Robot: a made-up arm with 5 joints.
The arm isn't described. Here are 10 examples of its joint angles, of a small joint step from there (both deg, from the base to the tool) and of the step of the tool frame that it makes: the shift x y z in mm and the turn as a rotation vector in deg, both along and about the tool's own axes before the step.
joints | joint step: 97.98 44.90 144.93 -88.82 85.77 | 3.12 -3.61 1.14 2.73 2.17
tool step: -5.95 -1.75 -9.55 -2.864 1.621 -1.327
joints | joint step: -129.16 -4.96 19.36 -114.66 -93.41 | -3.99 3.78 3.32 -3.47 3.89
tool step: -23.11 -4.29 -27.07 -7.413 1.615 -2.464
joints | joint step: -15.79 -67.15 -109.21 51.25 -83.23 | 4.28 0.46 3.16 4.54 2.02
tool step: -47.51 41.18 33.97 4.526 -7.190 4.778
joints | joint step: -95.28 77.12 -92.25 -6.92 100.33 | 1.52 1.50 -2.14 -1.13 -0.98
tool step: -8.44 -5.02 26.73 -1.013 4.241 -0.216
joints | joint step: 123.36 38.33 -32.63 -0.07 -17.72 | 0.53 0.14 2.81 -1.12 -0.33
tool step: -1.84 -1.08 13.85 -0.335 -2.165 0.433
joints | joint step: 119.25 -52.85 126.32 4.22 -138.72 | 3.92 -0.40 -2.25 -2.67 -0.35
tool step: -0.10 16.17 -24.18 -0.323 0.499 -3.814
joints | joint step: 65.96 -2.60 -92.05 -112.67 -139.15 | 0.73 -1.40 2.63 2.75 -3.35
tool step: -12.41 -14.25 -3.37 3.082 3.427 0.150
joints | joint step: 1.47 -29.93 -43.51 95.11 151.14 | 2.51 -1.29 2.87 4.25 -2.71
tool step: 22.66 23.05 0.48 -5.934 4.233 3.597
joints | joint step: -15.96 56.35 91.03 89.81 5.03 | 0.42 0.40 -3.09 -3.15 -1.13
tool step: -8.98 -8.52 -18.23 -2.976 1.054 4.304
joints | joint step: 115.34 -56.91 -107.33 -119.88 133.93 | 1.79 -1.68 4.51 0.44 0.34
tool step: 30.45 -29.96 -26.53 4.130 2.019 3.608
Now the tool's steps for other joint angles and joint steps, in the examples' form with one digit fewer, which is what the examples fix.
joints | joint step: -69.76 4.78 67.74 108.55 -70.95 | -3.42 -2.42 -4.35 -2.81 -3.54
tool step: 47.5 -13.9 -0.8 -3.52 7.33 -3.87
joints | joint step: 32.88 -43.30 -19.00 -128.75 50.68 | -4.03 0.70 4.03 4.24 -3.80
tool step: 21.0 8.7 31.6 -1.72 6.07 -0.72
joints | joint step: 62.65 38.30 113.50 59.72 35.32 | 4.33 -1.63 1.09 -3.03 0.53
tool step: -17.4 14.7 -2.3 -0.41 -3.01 4.75
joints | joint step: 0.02 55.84 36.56 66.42 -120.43 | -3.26 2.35 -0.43 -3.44 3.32
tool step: -0.8 7.8 -5.4 -6.45 -3.53 -1.43
